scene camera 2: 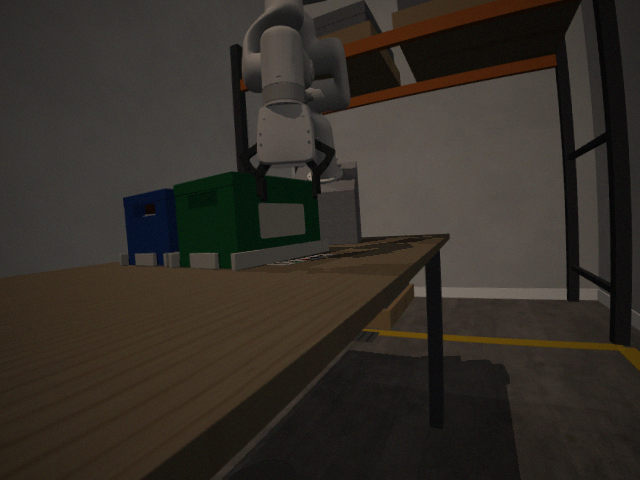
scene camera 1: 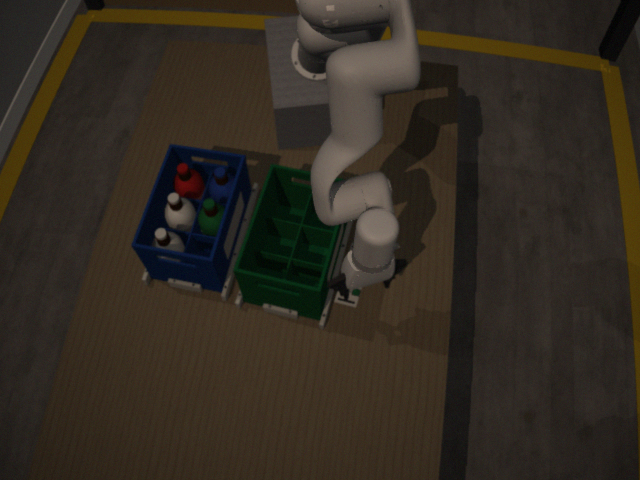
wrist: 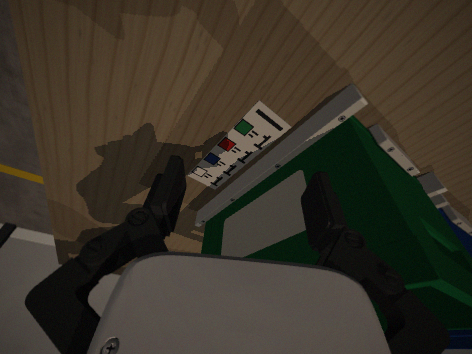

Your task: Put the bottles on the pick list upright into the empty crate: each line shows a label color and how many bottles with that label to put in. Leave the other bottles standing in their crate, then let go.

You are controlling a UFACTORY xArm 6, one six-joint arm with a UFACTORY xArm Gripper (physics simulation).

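Where they show: gripper, between the fingertips: (scene camera 2: 289, 199) (scene camera 1: 364, 288) (wrist: 246, 178); arm's base, origin of its link: (scene camera 2: 325, 175).
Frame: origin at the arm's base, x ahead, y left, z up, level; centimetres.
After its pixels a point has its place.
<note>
The pick list (scene camera 1: 351, 301) {x 52.6, y 16.0, z -23.5 cm} (scene camera 2: 297, 260) {x 48.0, y 15.7, z -23.6 cm} (wrist: 245, 142) {x 48.3, y 15.3, z -23.6 cm} lies right of the green crate (scene camera 1: 279, 291) {x 57.2, y 0.7, z -11.9 cm} (scene camera 2: 206, 227) {x 57.3, y 1.3, z -15.8 cm} (wrist: 380, 200) {x 57.4, y 9.7, z -11.6 cm}; in the wrist view it reads green 1, red 1, blue 1, white 1. The blue crate (scene camera 1: 178, 268) {x 54.4, y -23.0, z -14.1 cm} (scene camera 2: 149, 232) {x 54.5, y -21.4, z -15.8 cm} holds upright a red bottle (scene camera 1: 189, 183) {x 33.8, y -25.2, z -11.4 cm}, a blue bottle (scene camera 1: 221, 186) {x 33.7, y -17.3, z -11.1 cm}, a green bottle (scene camera 1: 210, 219) {x 42.6, y -17.8, z -11.2 cm}, a white bottle (scene camera 1: 179, 213) {x 42.1, y -25.5, z -11.3 cm} and another white bottle (scene camera 1: 169, 241) {x 49.9, y -25.5, z -10.3 cm}. The green crate's visible compartments are empty; the arm hides its back right part. My gripper (scene camera 1: 367, 291) {x 53.7, y 18.5, z -12.0 cm} (scene camera 2: 289, 197) {x 53.7, y 18.5, z -12.0 cm} (wrist: 246, 178) {x 53.7, y 18.5, z -12.0 cm} is open and empty, above the list beside the green crate.
White rails (scene camera 1: 323, 316) {x 58.2, y 10.3, z -20.7 cm} (scene camera 2: 281, 253) {x 47.7, y 11.9, z -22.1 cm} (wrist: 277, 165) {x 49.5, y 11.3, z -20.7 cm} edge the crates on the wooden table (scene camera 1: 248, 392) {x 77.3, y -3.5, z -23.7 cm} (scene camera 2: 155, 335) {x 87.9, y 28.0, z -23.7 cm} (wrist: 165, 55) {x 52.7, y 27.1, z -23.7 cm}. The grey base block (scene camera 1: 299, 126) {x 11.3, y -2.9, z -14.6 cm} (scene camera 2: 341, 214) {x 8.0, y 8.7, z -14.2 cm} stands behind the crates. An orange-beamed shelf rack (scene camera 2: 566, 170) stands beyond the table.
</note>
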